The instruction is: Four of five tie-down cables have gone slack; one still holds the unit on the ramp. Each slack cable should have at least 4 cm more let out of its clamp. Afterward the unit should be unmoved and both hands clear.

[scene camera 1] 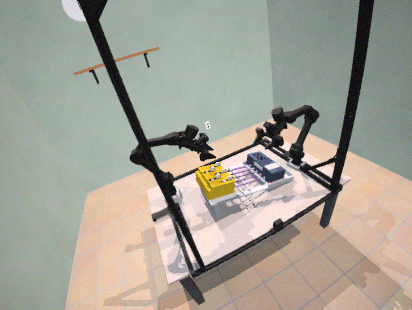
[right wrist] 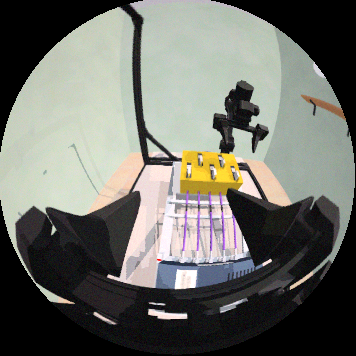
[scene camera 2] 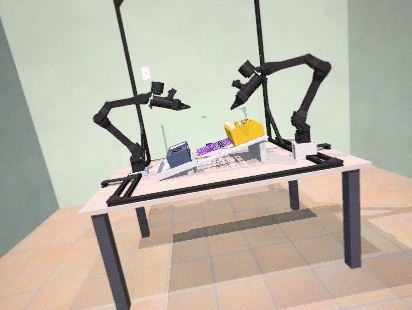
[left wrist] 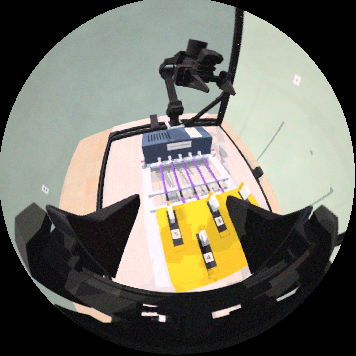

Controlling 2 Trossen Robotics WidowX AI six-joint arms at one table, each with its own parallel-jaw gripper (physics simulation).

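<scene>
The dark blue unit [scene camera 1: 272, 171] [scene camera 2: 178, 156] [left wrist: 150, 149] [right wrist: 215, 272] sits low on the white tilted ramp [scene camera 2: 162, 173] [right wrist: 167, 227]. Several purple cables [scene camera 2: 215, 147] [right wrist: 199, 225] run from it to the yellow clamp block [scene camera 1: 215, 189] [scene camera 2: 248, 134] [right wrist: 205, 187] at the high end. White levers stand on the block; labels 5, 3 and 4 show in the left wrist view. I cannot tell which cable is taut. My left gripper [scene camera 1: 210, 154] [scene camera 2: 232, 107] [left wrist: 183, 199] is open and empty above the block. My right gripper [scene camera 2: 189, 107] [left wrist: 222, 92] [right wrist: 184, 194] is open and empty above the unit's side.
A black frame with tall posts [scene camera 1: 117, 85] [right wrist: 137, 80] surrounds the table [scene camera 1: 240, 232] [scene camera 2: 95, 204]. A grey support [scene camera 2: 257, 151] holds up the ramp's high end. White crossbars lie under the cables between block and unit. A wooden rail [scene camera 1: 117, 61] is on the wall.
</scene>
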